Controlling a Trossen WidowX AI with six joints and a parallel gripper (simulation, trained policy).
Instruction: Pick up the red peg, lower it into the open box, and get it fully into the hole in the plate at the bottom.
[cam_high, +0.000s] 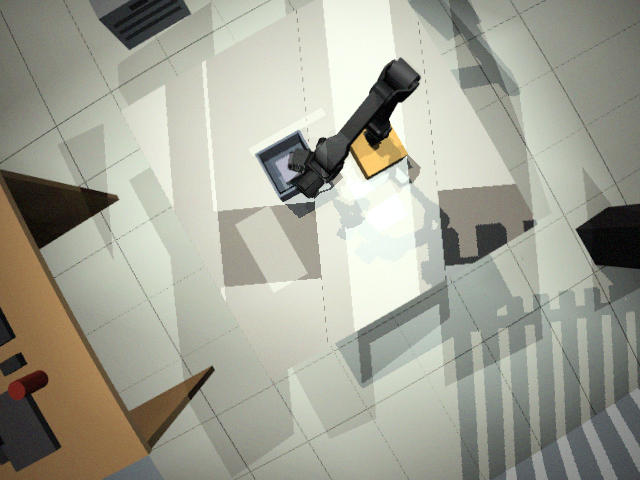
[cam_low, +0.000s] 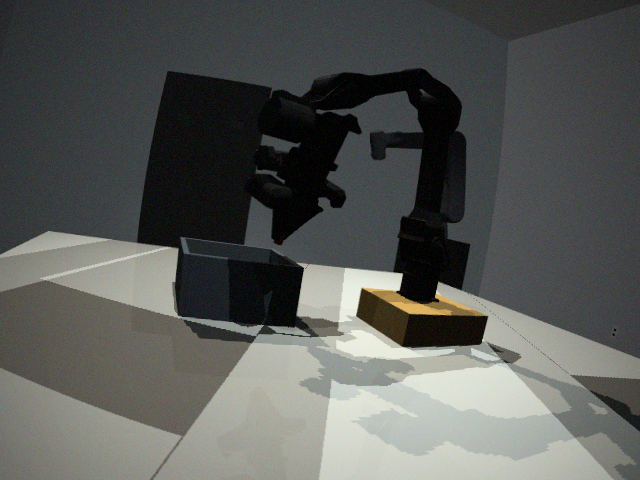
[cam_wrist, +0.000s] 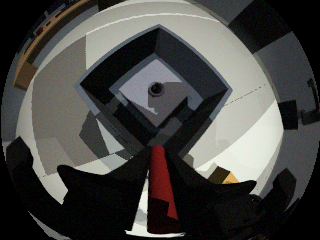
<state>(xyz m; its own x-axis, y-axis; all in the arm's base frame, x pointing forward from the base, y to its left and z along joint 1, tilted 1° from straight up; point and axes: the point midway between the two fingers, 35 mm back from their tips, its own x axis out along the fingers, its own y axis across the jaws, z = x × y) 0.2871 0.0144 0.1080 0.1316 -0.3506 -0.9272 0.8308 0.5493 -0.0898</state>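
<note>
My gripper tip is 9 cm above the pale plate, 7 cm to the left of it and 5 cm short of it. Round my gripper tip: dark box 11 cm below, 7 cm to the right, 5 cm ahead; red peg 3 cm above, 1 cm to the left, 1 cm behind.
</note>
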